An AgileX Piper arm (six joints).
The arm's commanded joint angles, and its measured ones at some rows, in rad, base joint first. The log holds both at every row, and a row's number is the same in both.
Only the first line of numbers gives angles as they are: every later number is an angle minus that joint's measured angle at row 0.
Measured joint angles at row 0:
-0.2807 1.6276 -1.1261 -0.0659 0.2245 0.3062
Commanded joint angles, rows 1 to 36:
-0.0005 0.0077 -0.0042 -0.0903 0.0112 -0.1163
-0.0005 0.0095 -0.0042 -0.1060 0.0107 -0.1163
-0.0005 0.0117 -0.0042 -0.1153 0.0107 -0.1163
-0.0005 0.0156 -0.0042 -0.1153 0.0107 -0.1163
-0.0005 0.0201 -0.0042 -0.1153 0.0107 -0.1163
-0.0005 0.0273 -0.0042 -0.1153 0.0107 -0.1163
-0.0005 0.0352 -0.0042 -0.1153 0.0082 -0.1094
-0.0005 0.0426 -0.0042 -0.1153 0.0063 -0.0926
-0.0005 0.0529 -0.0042 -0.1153 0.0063 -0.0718
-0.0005 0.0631 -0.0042 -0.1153 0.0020 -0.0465
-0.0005 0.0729 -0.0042 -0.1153 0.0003 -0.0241
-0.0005 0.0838 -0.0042 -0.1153 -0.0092 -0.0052
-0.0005 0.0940 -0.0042 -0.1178 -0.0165 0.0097
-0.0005 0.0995 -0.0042 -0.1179 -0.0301 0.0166
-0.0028 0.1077 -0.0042 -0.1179 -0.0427 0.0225
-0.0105 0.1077 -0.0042 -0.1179 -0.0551 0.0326
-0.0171 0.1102 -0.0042 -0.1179 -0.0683 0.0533
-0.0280 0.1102 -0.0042 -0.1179 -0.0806 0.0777
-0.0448 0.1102 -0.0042 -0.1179 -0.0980 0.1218
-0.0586 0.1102 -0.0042 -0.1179 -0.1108 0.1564
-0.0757 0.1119 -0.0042 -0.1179 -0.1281 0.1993
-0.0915 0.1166 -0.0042 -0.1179 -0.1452 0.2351
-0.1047 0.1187 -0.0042 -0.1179 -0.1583 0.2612
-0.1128 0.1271 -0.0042 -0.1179 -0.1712 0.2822
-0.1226 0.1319 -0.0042 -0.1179 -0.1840 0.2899
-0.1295 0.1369 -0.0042 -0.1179 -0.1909 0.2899
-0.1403 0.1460 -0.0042 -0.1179 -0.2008 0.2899
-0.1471 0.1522 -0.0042 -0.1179 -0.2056 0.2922
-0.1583 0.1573 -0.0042 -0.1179 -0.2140 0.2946
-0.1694 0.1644 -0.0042 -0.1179 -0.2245 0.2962
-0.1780 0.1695 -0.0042 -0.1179 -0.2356 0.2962
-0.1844 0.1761 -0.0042 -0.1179 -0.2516 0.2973
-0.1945 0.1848 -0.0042 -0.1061 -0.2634 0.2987
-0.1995 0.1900 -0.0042 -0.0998 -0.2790 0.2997
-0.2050 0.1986 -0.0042 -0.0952 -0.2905 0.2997
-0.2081 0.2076 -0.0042 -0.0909 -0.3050 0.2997
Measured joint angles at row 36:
-0.1870 0.1844 0.0000 -0.0996 -0.2589 0.2939
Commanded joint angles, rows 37 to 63:
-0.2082 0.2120 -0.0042 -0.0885 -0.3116 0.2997
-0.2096 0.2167 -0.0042 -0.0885 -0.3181 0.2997
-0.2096 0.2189 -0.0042 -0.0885 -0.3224 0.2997
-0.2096 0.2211 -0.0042 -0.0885 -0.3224 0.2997
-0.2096 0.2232 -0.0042 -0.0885 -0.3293 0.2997
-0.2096 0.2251 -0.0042 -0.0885 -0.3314 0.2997
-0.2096 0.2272 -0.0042 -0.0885 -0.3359 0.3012
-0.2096 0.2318 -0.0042 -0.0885 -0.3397 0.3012
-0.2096 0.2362 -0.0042 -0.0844 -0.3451 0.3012
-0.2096 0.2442 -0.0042 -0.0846 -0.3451 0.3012
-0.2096 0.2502 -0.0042 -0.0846 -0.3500 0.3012
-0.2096 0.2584 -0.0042 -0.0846 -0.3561 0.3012
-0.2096 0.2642 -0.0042 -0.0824 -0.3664 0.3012
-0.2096 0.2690 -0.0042 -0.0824 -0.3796 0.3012
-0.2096 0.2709 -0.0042 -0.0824 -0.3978 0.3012
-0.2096 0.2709 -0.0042 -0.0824 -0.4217 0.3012
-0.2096 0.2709 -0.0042 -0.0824 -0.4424 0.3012
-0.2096 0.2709 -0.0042 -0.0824 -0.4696 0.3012
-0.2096 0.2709 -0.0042 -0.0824 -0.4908 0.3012
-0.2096 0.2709 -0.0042 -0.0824 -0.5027 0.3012
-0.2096 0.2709 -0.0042 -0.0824 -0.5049 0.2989
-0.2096 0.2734 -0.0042 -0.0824 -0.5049 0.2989
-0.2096 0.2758 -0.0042 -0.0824 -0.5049 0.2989
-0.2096 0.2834 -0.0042 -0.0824 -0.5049 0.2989
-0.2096 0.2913 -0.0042 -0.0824 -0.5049 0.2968
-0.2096 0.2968 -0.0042 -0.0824 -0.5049 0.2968
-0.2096 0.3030 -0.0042 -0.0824 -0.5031 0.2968
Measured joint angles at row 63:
-0.2053 0.2847 -0.0022 -0.0760 -0.5034 0.3005
